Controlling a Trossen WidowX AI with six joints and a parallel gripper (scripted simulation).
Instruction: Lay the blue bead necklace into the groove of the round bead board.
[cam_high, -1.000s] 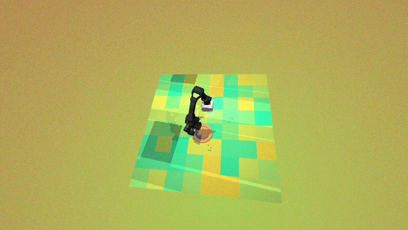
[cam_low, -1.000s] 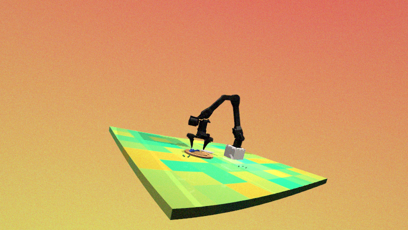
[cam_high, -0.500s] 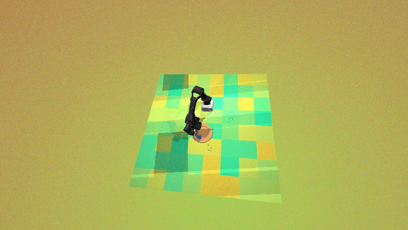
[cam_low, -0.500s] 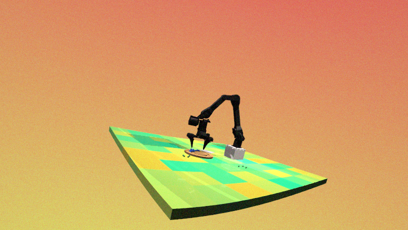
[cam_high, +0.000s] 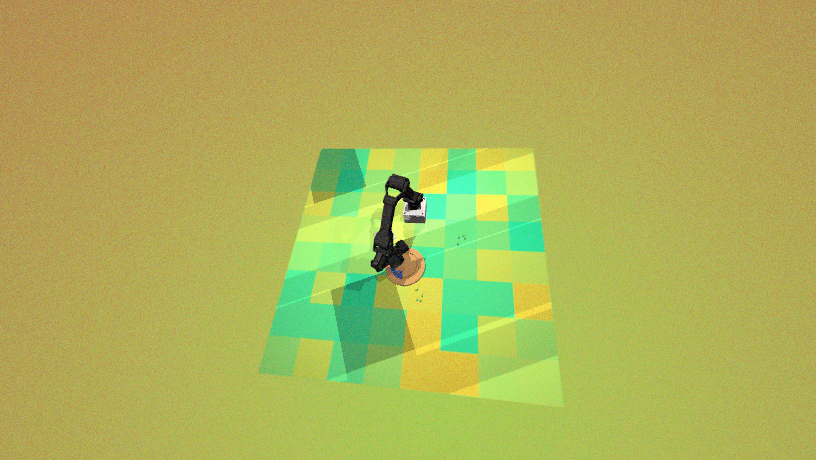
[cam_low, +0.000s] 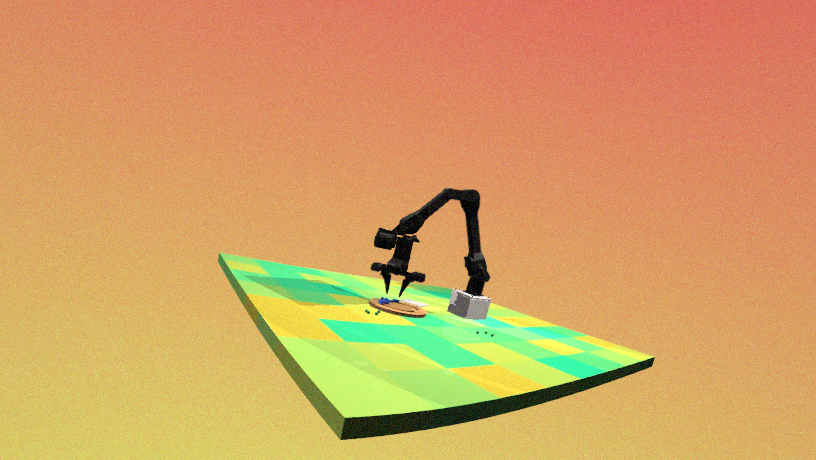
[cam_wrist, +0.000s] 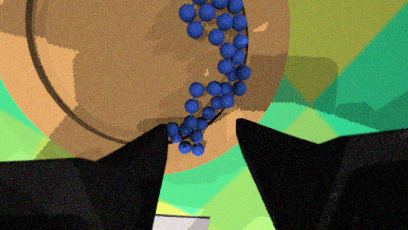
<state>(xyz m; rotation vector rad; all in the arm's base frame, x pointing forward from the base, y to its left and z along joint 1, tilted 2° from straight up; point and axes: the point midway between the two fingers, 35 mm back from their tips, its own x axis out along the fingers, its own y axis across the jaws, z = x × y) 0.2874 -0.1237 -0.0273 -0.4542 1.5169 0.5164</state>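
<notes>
The round bead board is 20 mm ahead of my gripper tip, 60 mm to the left of it and 20 mm below it. Round my gripper tip: flat grey piece 160 mm behind, 50 mm to the right, 30 mm below.
</notes>
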